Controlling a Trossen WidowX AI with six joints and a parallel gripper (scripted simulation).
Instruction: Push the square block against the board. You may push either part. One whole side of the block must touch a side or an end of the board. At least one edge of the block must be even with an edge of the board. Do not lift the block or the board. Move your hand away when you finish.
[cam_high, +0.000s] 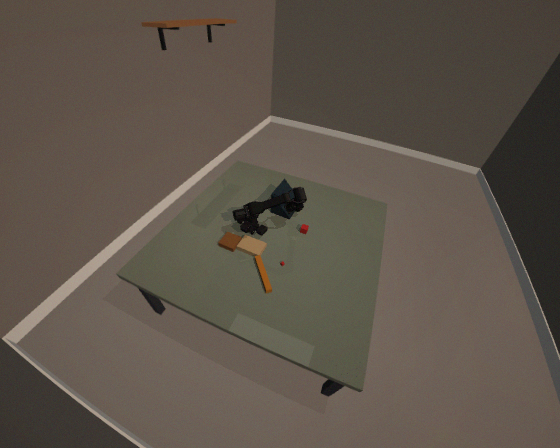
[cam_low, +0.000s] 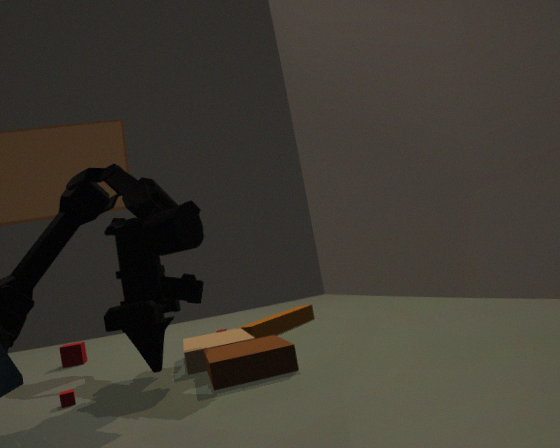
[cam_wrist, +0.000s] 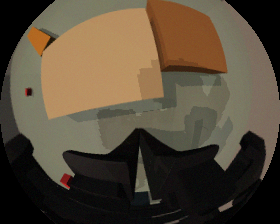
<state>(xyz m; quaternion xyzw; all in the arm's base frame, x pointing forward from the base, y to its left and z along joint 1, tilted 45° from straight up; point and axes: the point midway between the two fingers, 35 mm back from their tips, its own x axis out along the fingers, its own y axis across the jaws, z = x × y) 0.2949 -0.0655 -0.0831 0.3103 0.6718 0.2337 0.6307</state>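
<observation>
My gripper tip is now 9 cm short of the tan block, 5 cm to the right of it and 1 cm below it. The rest, counted from my gripper tip: brown square block: 12 cm ahead, 8 cm to the right, 1 cm above; red cube: 27 cm to the left, 19 cm behind, 1 cm above; orange board: 22 cm ahead, 20 cm to the left, 1 cm above.
</observation>
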